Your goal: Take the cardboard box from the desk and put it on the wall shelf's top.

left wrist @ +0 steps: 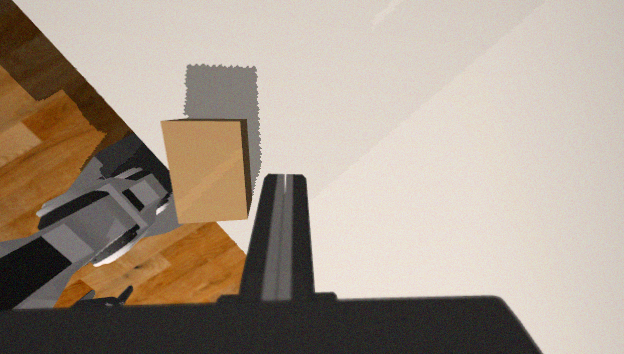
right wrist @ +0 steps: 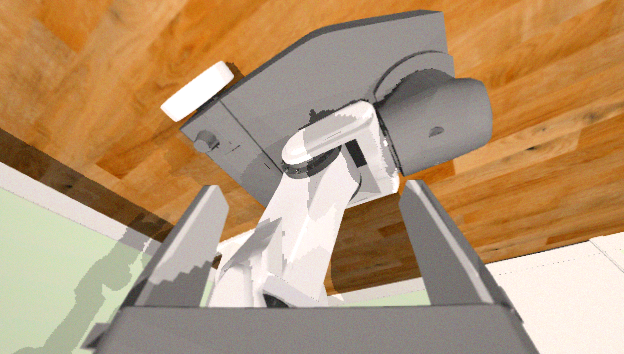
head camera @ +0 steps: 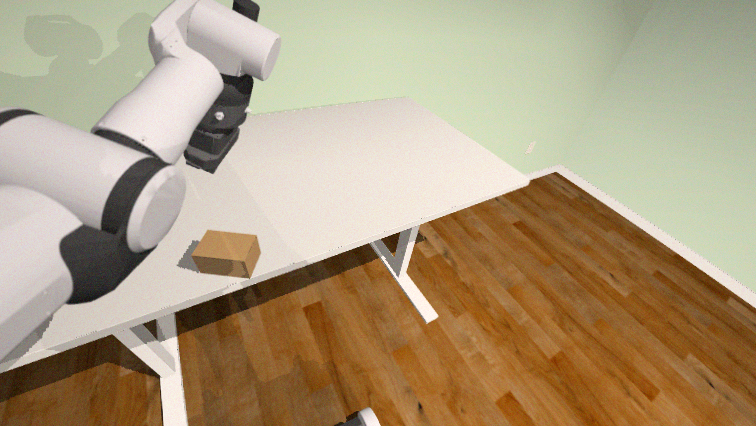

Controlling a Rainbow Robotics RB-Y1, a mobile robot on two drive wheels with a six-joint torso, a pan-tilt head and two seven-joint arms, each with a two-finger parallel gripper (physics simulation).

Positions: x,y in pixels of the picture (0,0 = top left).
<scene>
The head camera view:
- my left gripper: 210,169
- brown cardboard box: 222,253
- white desk: 313,183
</scene>
